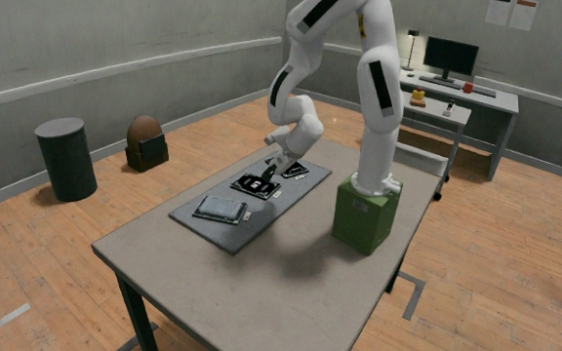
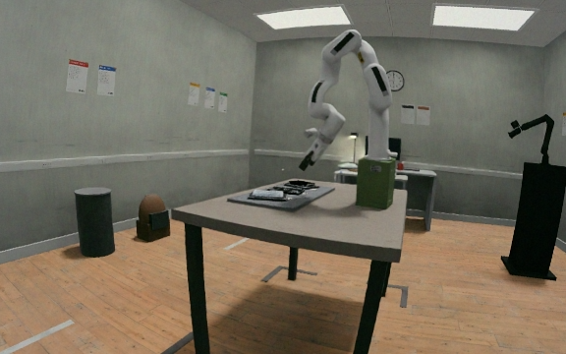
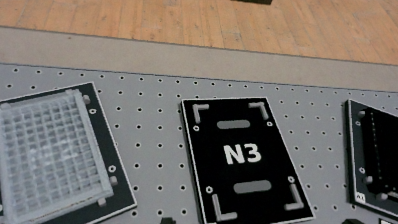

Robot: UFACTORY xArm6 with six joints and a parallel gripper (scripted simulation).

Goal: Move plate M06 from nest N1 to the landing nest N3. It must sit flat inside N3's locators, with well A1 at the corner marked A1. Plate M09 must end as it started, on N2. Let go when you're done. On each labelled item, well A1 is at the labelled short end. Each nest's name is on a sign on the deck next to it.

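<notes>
My hand is 140 mm short of the dark plate, 260 mm to the left of it and 120 mm above it.
</notes>
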